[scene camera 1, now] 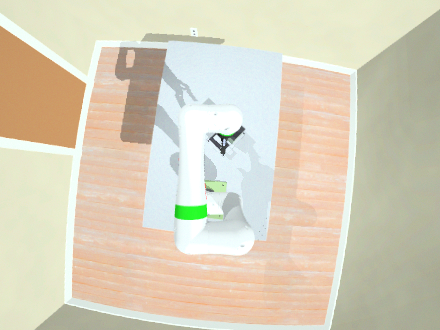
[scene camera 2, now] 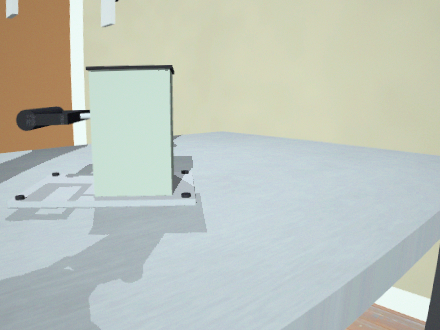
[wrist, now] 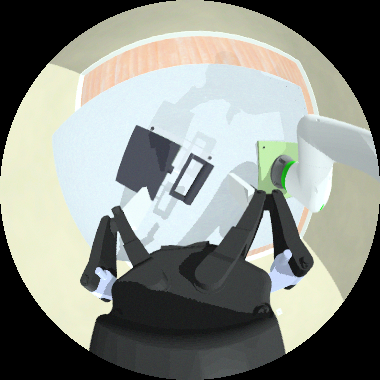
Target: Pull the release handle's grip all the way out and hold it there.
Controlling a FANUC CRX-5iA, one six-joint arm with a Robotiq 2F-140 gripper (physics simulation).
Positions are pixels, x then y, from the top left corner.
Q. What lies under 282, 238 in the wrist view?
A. My gripper.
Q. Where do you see a release handle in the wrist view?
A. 148, 156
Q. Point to a release handle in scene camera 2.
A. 131, 107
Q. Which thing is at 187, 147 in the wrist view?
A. A base plate.
